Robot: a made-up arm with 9 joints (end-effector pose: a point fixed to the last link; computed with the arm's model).
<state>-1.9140 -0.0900 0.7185 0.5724 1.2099 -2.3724 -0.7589 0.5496 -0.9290</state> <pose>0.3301 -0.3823 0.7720 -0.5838 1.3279 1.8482</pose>
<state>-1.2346 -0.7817 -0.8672 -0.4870 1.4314 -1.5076 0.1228 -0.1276 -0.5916</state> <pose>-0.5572 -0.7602 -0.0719 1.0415 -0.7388 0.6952</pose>
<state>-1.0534 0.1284 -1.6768 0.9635 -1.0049 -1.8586 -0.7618 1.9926 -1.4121</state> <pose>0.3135 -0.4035 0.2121 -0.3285 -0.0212 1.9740</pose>
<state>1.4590 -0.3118 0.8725 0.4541 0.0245 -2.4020 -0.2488 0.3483 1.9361</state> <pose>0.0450 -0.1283 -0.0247 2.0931 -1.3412 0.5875</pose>
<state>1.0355 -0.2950 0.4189 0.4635 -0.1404 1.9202 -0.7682 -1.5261 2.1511</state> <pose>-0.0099 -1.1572 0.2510 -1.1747 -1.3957 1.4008</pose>
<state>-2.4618 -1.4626 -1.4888 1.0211 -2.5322 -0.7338 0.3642 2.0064 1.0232</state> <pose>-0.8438 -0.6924 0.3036 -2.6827 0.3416 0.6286</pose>
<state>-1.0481 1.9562 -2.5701 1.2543 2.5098 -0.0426 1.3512 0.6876 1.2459</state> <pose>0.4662 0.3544 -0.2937 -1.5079 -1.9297 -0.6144</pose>
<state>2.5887 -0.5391 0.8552 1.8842 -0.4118 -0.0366 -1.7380 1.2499 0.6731</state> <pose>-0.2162 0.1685 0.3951 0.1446 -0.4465 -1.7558</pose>
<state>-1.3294 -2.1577 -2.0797 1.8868 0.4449 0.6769 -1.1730 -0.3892 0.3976</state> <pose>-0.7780 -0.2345 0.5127 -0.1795 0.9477 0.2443</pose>
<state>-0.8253 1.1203 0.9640 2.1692 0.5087 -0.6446 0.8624 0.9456 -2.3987</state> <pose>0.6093 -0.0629 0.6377 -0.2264 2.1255 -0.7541</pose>
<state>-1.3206 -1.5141 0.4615 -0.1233 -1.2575 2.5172 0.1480 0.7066 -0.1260</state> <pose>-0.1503 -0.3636 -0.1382 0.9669 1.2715 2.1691</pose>
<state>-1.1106 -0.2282 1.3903 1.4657 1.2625 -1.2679 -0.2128 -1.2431 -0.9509</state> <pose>0.2217 0.3387 0.1461 2.0284 -2.3183 0.1071</pose>
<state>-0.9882 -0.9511 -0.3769 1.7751 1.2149 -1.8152 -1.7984 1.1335 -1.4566</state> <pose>-0.7090 -0.9787 0.5106 -0.7115 0.4578 1.1122</pose>
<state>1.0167 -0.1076 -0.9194 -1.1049 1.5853 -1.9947 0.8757 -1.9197 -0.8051</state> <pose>-0.2549 -0.8519 -0.3168 0.1375 -1.4897 1.1259</pose>
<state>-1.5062 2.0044 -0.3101 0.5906 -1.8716 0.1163 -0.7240 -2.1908 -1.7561</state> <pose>0.1732 0.9834 0.0650 0.1034 0.1083 -1.9167</pose>
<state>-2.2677 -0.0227 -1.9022 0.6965 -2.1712 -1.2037 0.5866 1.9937 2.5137</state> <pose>-0.0778 -0.3093 -0.8191 -1.9246 -1.3911 -0.3843</pose>
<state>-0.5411 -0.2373 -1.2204 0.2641 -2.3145 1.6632 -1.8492 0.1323 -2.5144</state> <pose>-0.4133 -0.7336 0.2160 -1.9027 -0.4847 0.4442</pose>
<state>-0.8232 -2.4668 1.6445 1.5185 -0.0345 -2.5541 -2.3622 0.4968 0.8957</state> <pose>-0.6904 0.4290 0.6280 2.2509 -0.6332 -1.5096</pose>
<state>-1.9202 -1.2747 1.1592 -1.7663 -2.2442 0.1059 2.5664 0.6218 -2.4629</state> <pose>-0.1584 0.3015 0.6118 -0.4117 0.6662 -1.8864</pose>
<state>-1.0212 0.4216 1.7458 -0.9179 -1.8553 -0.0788 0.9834 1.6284 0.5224</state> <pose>-0.3252 -0.4504 0.2543 2.2428 -0.1068 0.6402</pose>
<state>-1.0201 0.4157 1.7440 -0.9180 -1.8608 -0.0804 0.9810 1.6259 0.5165</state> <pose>-0.3262 -0.4471 0.2494 2.2504 -0.1194 0.6458</pose>
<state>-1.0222 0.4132 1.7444 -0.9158 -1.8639 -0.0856 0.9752 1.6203 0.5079</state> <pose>-0.3235 -0.4451 0.2452 2.2606 -0.1257 0.6559</pose>
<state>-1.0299 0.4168 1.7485 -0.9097 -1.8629 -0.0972 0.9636 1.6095 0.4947</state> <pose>-0.3146 -0.4455 0.2422 2.2752 -0.1210 0.6736</pose>
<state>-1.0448 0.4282 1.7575 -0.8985 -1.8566 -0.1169 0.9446 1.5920 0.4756</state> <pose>-0.2977 -0.4482 0.2405 2.2959 -0.1021 0.7006</pose>
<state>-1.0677 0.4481 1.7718 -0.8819 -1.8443 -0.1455 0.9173 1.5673 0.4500</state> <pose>-0.2715 -0.4527 0.2398 2.3238 -0.0677 0.7373</pose>
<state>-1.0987 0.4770 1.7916 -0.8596 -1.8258 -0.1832 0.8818 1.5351 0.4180</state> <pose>-0.2355 -0.4571 0.2393 2.3600 -0.0176 0.7823</pose>
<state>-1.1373 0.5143 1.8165 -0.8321 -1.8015 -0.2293 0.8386 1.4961 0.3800</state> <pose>-0.1901 -0.4590 0.2377 2.4050 0.0463 0.8336</pose>
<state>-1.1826 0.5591 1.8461 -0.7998 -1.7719 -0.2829 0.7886 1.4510 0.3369</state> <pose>-0.1366 -0.4557 0.2332 2.4589 0.1207 0.8887</pose>
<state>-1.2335 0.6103 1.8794 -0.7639 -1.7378 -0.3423 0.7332 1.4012 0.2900</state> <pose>-0.0773 -0.4450 0.2241 2.5208 0.2021 0.9449</pose>
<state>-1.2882 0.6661 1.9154 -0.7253 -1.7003 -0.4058 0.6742 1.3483 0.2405</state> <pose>-0.0158 -0.4256 0.2093 2.5891 0.2851 0.9998</pose>
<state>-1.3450 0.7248 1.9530 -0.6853 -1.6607 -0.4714 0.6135 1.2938 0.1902</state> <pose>0.0444 -0.3975 0.1883 2.6611 0.3649 1.0522</pose>
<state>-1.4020 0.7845 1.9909 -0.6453 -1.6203 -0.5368 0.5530 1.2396 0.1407</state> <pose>0.1001 -0.3622 0.1618 2.7332 0.4376 1.1014</pose>
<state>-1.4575 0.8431 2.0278 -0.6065 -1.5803 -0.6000 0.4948 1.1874 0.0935</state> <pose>0.1487 -0.3222 0.1315 2.8029 0.5005 1.1463</pose>
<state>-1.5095 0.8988 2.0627 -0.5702 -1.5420 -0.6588 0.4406 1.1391 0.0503</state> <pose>0.1889 -0.2806 0.0996 -2.8489 -0.5492 -1.1795</pose>
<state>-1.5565 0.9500 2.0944 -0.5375 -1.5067 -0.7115 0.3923 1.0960 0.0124</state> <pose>0.2205 -0.2402 0.0684 -2.7754 -0.5644 -1.1607</pose>
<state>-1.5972 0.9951 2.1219 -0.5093 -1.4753 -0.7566 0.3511 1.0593 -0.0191</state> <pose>0.2439 -0.2037 0.0401 -2.7154 -0.5728 -1.1445</pose>
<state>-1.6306 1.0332 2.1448 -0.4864 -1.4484 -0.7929 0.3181 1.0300 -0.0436</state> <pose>0.2603 -0.1729 0.0162 -2.6689 -0.5784 -1.1302</pose>
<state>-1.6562 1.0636 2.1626 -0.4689 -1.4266 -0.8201 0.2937 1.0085 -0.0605</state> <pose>0.2707 -0.1490 -0.0020 -2.6362 -0.5824 -1.1176</pose>
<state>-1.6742 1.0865 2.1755 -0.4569 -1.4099 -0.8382 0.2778 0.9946 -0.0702</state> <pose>0.2764 -0.1322 -0.0145 -2.6157 -0.5872 -1.1057</pose>
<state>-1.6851 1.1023 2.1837 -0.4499 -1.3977 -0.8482 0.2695 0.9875 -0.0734</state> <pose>0.2787 -0.1220 -0.0215 -2.6057 -0.5928 -1.0941</pose>
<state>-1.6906 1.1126 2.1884 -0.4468 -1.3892 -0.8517 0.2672 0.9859 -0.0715</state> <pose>0.2786 -0.1171 -0.0241 -2.6039 -0.5999 -1.0825</pose>
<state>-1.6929 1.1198 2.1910 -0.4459 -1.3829 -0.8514 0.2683 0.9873 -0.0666</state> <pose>0.2774 -0.1153 -0.0241 -2.6067 -0.6082 -1.0712</pose>
